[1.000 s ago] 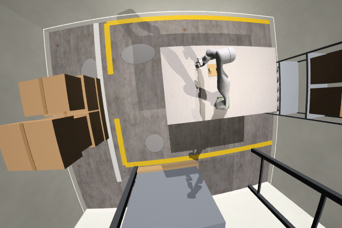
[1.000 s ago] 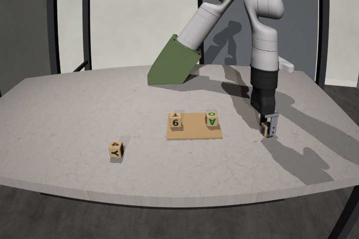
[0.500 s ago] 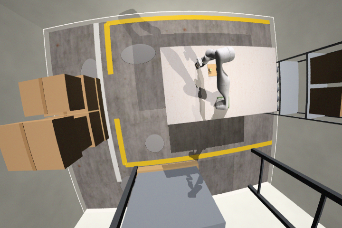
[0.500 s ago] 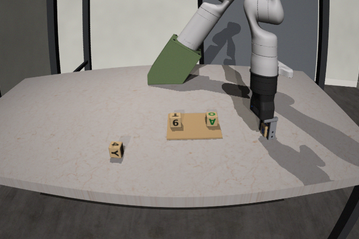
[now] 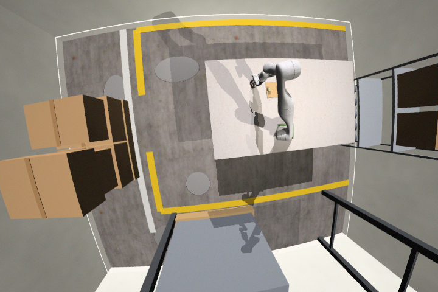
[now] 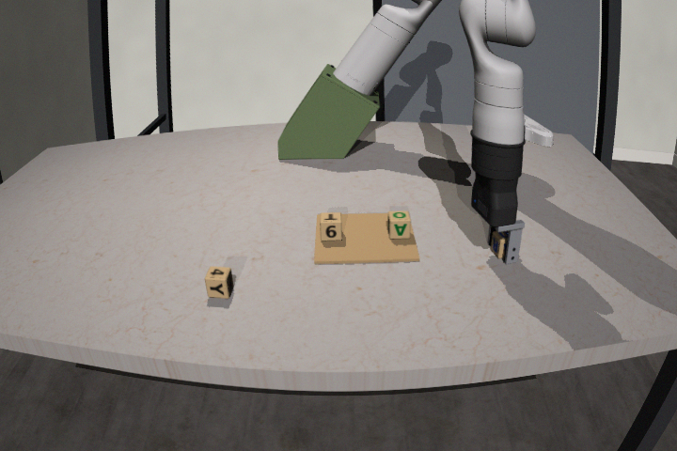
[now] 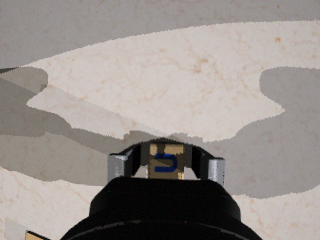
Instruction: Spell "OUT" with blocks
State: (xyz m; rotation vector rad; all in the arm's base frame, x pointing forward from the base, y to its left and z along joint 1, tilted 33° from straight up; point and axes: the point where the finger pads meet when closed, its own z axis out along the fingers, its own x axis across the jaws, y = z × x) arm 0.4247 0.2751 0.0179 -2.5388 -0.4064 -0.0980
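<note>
Right now my hand is 4 cm past the tan mat, 20 cm to the left of it and 2 cm above it.
</note>
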